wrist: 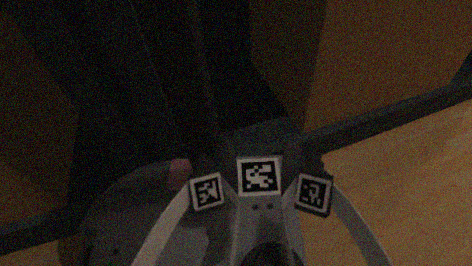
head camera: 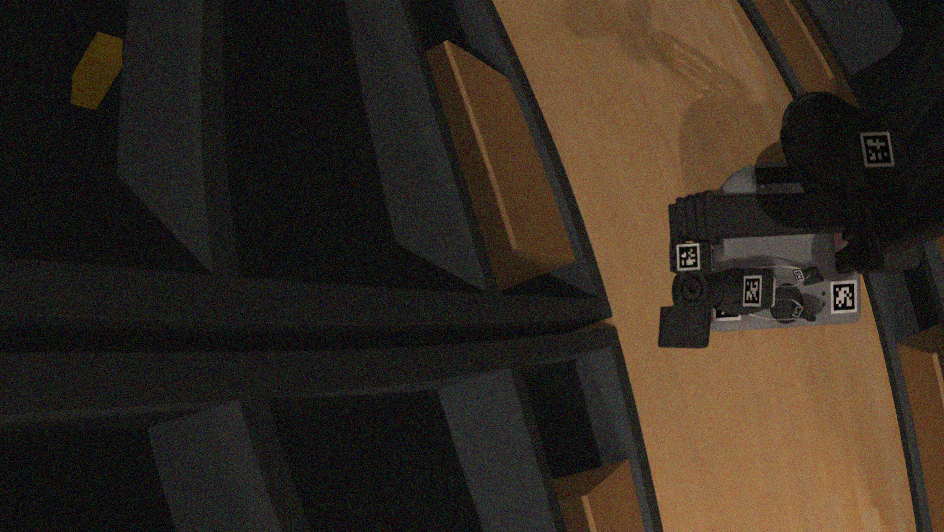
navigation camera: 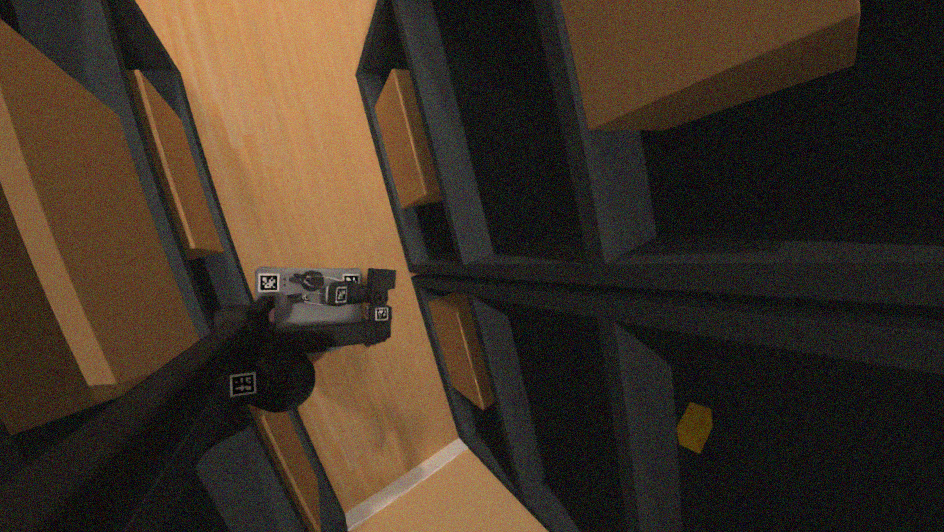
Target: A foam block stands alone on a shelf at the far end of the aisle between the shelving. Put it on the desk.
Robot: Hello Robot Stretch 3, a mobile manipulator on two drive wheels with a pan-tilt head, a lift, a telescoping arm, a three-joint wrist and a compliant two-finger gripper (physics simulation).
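Places are measured from the robot's base along level axes (x ahead, y left, z up), in metres.
Pixels of known places: gripper, fingertip midpoint: (wrist: 258,158) (head camera: 820,294) (navigation camera: 289,287); robot's base, origin of the base link: (head camera: 784,301) (navigation camera: 311,279).
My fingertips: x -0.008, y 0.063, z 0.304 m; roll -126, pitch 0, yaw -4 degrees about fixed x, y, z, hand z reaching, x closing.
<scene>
For each thing: its top centre in the pictures, then the offset to it from my fingertips. "pt": a spot on its surface instead. Level surfaces: height alone.
- small yellow piece, middle of its top: (head camera: 83,67) (navigation camera: 705,431) 0.314 m back, 0.844 m right, 0.732 m up
- shelving, surface spot: (head camera: 165,132) pt 0.168 m back, 0.612 m right, 0.687 m up
- large box, surface spot: (navigation camera: 79,231) pt 0.103 m ahead, 0.207 m left, 0.453 m up
- wooden aisle floor, its level: 0.303 m down
The foam block, a small yellow piece (head camera: 97,71) (navigation camera: 694,428), is at the upper left of the head camera view and the lower right of the navigation camera view. It sits alone in a dark bay of the shelving (head camera: 165,132) (navigation camera: 641,409), beside an upright panel. My gripper (head camera: 812,295) (navigation camera: 293,288) (wrist: 258,158) is folded in over my base, far from the block. Its fingers are apart, with nothing seen between them. The block does not show in the wrist view, and the desk does not show in these views.
Brown boxes (head camera: 509,165) (navigation camera: 462,350) stand in the shelving on the block's side. A large box (navigation camera: 79,231) stands in the shelving across the aisle. The wooden aisle floor (head camera: 747,429) (navigation camera: 290,132) is narrow around my base. A pale strip (navigation camera: 406,485) crosses one end.
</scene>
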